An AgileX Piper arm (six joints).
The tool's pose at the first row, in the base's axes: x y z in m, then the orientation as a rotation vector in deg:
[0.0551 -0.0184 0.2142 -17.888 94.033 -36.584]
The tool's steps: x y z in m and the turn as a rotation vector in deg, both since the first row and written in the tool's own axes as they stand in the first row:
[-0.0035 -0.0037 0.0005 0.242 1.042 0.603]
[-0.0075 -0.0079 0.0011 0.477 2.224 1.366]
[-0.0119 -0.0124 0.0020 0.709 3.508 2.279]
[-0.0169 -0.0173 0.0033 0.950 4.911 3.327]
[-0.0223 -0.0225 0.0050 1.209 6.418 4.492]
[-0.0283 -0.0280 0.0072 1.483 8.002 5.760]
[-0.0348 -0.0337 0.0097 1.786 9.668 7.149]
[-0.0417 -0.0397 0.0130 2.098 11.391 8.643]
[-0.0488 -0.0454 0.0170 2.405 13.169 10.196]
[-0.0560 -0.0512 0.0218 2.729 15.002 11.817]
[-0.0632 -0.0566 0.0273 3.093 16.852 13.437]
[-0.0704 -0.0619 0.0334 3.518 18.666 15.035]
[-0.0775 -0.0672 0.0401 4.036 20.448 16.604]
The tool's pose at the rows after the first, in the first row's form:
[0.0556 -0.0196 0.2191 -16.919 94.977 -36.581]
[0.0563 -0.0210 0.2248 -15.775 96.061 -36.482]
[0.0573 -0.0224 0.2309 -14.471 97.244 -36.286]
[0.0587 -0.0239 0.2377 -13.003 98.535 -36.017]
[0.0605 -0.0256 0.2450 -11.382 99.911 -35.688]
[0.0629 -0.0273 0.2529 -9.627 101.343 -35.301]
[0.0656 -0.0289 0.2613 -7.710 102.828 -34.851]
[0.0691 -0.0308 0.2702 -5.664 104.346 -34.326]
[0.0734 -0.0324 0.2790 -3.537 105.896 -33.749]
[0.0784 -0.0343 0.2879 -1.304 107.467 -33.128]
[0.0842 -0.0360 0.2966 0.981 109.012 -32.529]
[0.0906 -0.0378 0.3051 3.298 110.475 -31.974]
[0.0976 -0.0397 0.3135 5.666 111.845 -31.497]

